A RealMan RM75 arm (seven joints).
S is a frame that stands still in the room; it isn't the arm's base.
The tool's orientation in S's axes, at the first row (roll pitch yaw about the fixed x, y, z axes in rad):
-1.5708, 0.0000, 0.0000
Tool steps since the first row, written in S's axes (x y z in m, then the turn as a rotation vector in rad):
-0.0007, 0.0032, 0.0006, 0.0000, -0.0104, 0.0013
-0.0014, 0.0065, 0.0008, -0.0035, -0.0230, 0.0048
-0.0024, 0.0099, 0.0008, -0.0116, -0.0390, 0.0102
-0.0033, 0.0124, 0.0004, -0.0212, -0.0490, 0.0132
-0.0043, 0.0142, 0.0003, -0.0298, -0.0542, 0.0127
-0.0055, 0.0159, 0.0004, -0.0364, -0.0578, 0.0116
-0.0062, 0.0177, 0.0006, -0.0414, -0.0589, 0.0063
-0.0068, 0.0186, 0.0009, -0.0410, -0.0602, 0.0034
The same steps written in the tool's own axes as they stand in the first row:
-0.0007, -0.0006, 0.0032, 0.0000, -0.0013, -0.0104
-0.0014, -0.0008, 0.0065, -0.0035, -0.0048, -0.0230
-0.0024, -0.0008, 0.0099, -0.0116, -0.0102, -0.0390
-0.0033, -0.0004, 0.0124, -0.0212, -0.0132, -0.0490
-0.0043, -0.0003, 0.0142, -0.0298, -0.0127, -0.0542
-0.0055, -0.0004, 0.0159, -0.0364, -0.0116, -0.0578
-0.0062, -0.0006, 0.0177, -0.0414, -0.0063, -0.0589
-0.0068, -0.0009, 0.0186, -0.0410, -0.0034, -0.0602

